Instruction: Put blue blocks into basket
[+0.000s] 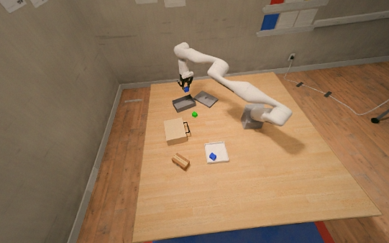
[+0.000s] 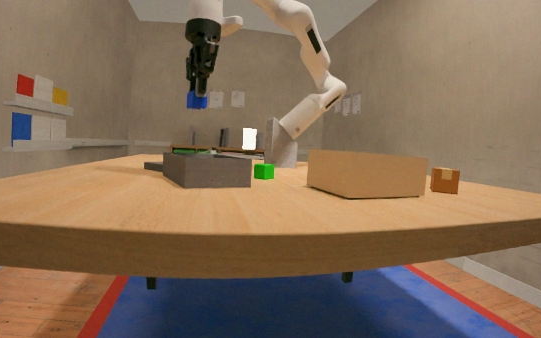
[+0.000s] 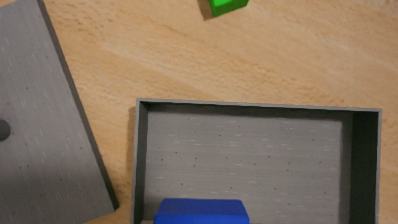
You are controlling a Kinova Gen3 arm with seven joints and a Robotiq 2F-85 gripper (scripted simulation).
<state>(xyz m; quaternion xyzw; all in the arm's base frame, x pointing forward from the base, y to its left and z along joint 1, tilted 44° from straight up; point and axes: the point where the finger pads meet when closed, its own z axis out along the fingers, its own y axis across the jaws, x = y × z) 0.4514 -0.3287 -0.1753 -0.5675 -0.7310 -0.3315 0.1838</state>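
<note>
The white basket is 540 mm to the left of my hand, 170 mm below it and 110 mm behind it. From my hand the other things lie so: grey lid (170 mm below, 170 mm behind, 10 mm to the right); metal box (160 mm below, 30 mm ahead, 20 mm to the left); green block (170 mm below, 160 mm to the left, 30 mm behind).
</note>
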